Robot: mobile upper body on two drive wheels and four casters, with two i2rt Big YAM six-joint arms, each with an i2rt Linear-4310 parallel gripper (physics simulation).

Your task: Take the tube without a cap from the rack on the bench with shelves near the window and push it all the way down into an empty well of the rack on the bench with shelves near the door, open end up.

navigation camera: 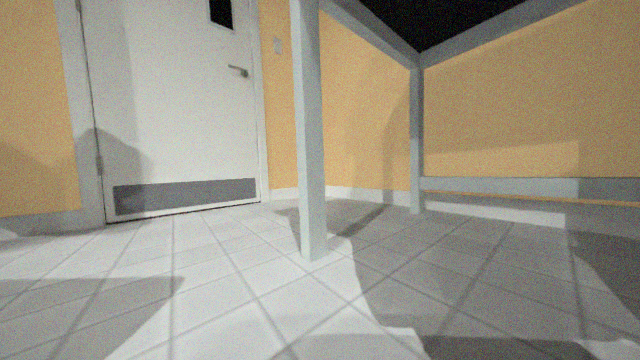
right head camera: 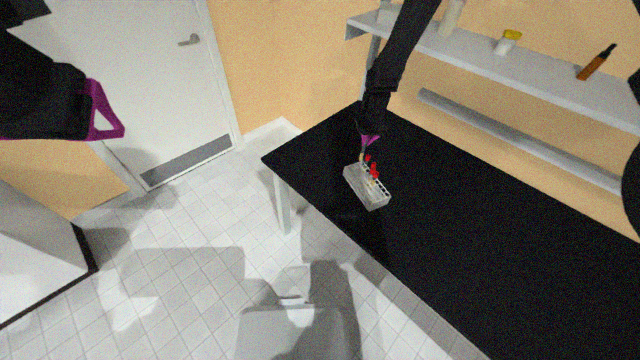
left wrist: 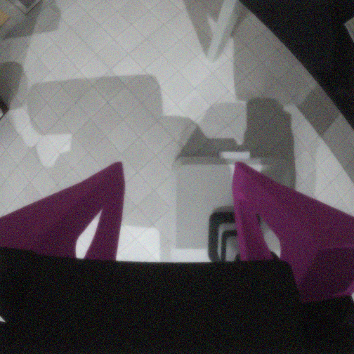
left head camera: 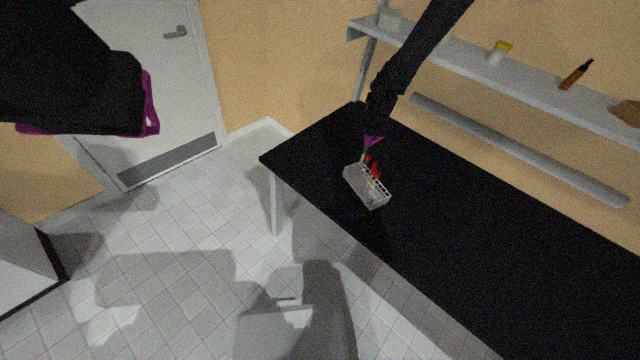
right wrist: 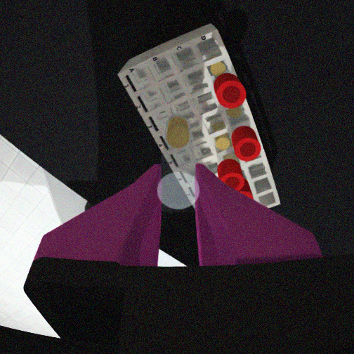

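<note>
My right gripper (left head camera: pixel 367 145) (right head camera: pixel 365 145) (right wrist: pixel 177 175) is shut on the uncapped tube (left head camera: pixel 363 157) (right head camera: pixel 362 157) (right wrist: pixel 178 190), whose round open end faces the right wrist camera. The tube's yellowish lower end points down at the clear rack (left head camera: pixel 356 181) (right head camera: pixel 356 181) (right wrist: pixel 167 47) and shows against columns A and B in the right wrist view. In the head views it appears above the rack's far end; whether it touches a well, I cannot tell. Red-capped tubes (left head camera: pixel 375 170) (right head camera: pixel 374 170) (right wrist: pixel 230 93) stand in the rack towards column D. My left gripper (left wrist: pixel 178 173) is open and empty above the floor.
The rack stands on the black bench (left head camera: pixel 475 215) (right head camera: pixel 475 215). Behind it, a shelf (left head camera: pixel 525 87) (right head camera: pixel 525 77) holds a yellow-lidded jar (left head camera: pixel 499 52) (right head camera: pixel 507 42) and an orange bottle (left head camera: pixel 572 79) (right head camera: pixel 592 66). A door (left head camera: pixel 170 90) (right head camera: pixel 180 90) (navigation camera: pixel 175 110) is at the left; a bench leg (navigation camera: pixel 311 150) stands near it.
</note>
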